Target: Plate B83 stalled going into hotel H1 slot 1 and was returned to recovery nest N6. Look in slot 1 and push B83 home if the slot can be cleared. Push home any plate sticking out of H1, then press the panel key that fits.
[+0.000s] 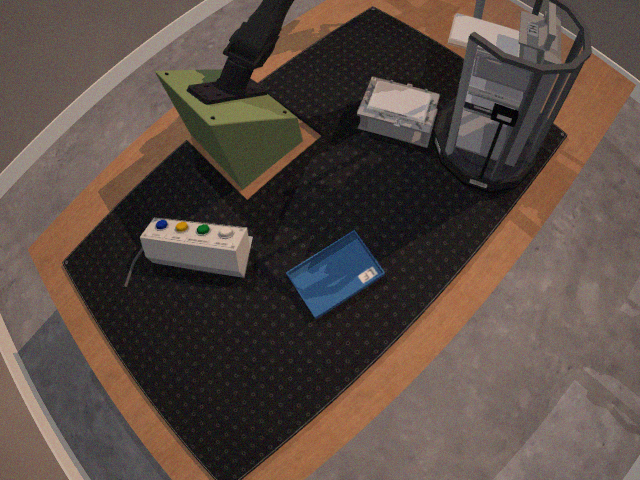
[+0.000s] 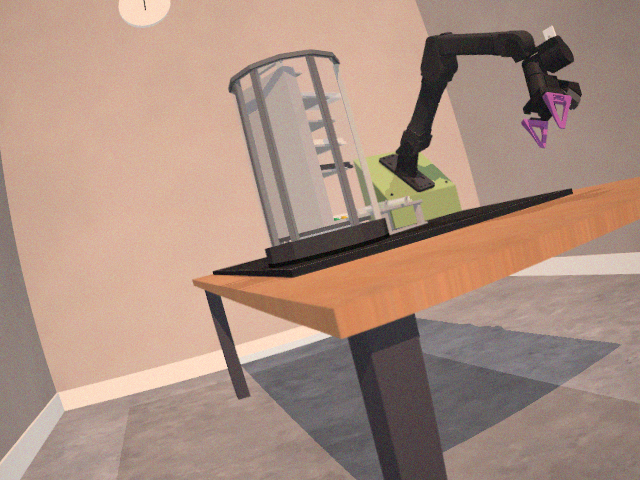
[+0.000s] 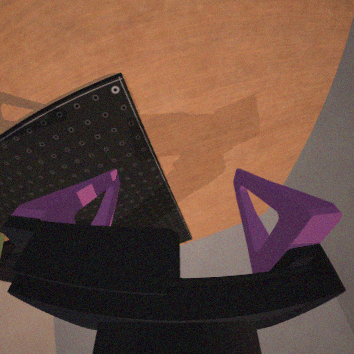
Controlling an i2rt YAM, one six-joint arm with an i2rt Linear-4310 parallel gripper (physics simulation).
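Frame: origin at the arm's base, x ahead, y left, z up, level; metres.
Where they show: gripper, between the fingertips: (image 2: 552,138) (image 3: 176,175); arm's base, origin of its link: (image 1: 228,91) (image 2: 406,173).
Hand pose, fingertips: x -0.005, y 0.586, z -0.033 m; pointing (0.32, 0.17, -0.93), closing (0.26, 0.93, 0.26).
Things, the pixels of their top centre, and the offset from my fingertips. Level surfaces: height alone.
- Hotel H1, centre of its top: (image 1: 528,11) (image 2: 280,65) dy -0.266, dx +0.465, dz +0.295 m
- pale plate, centre of its top: (image 1: 399,99) (image 2: 382,202) dy -0.340, dx +0.268, dz -0.043 m
- white key panel, centre of its top: (image 1: 186,235) dy -0.857, dx +0.147, dz -0.034 m
- blue key, centre of its top: (image 1: 159,223) dy -0.879, dx +0.071, dz -0.043 m
- yellow key, centre of its top: (image 1: 180,225) dy -0.852, dx +0.114, dz -0.043 m
- green key, centre of its top: (image 1: 201,228) dy -0.825, dx +0.156, dz -0.043 m
- white key, centre of its top: (image 1: 224,230) dy -0.798, dx +0.198, dz -0.043 m
- shallow blue tray, centre of its top: (image 1: 335,272) dy -0.715, dx +0.398, dz -0.100 m
- black mat, height of its surface: dz -0.117 m
- flat white object, centre of its top: (image 1: 486,34) (image 2: 309,98) dy -0.284, dx +0.410, dz +0.215 m
My gripper (image 2: 552,136) (image 3: 176,175) is open and empty, with purple fingers, high above the table end. Hotel H1 (image 1: 461,98) (image 2: 273,155) is a tall caged tower with grey posts and several shelves. A dark piece (image 1: 504,113) (image 2: 336,166) shows at a lower shelf; what it is and what lies in slot 1 cannot be made out. A pale plate (image 1: 400,101) lies on a grey stand (image 1: 392,129) beside the hotel; its labels are unreadable. The white key panel (image 1: 191,255) has a blue key (image 1: 161,224), a yellow key (image 1: 181,226), a green key (image 1: 202,228) and a white key (image 1: 225,232).
A shallow blue tray (image 1: 330,279) lies on the black mat (image 1: 289,372) (image 2: 253,269) (image 3: 75,135), near the panel. The arm stands on a green wedge base (image 1: 268,149) (image 2: 434,204). A flat white object (image 1: 473,31) lies behind the hotel. The wooden table edge (image 2: 289,299) borders the mat.
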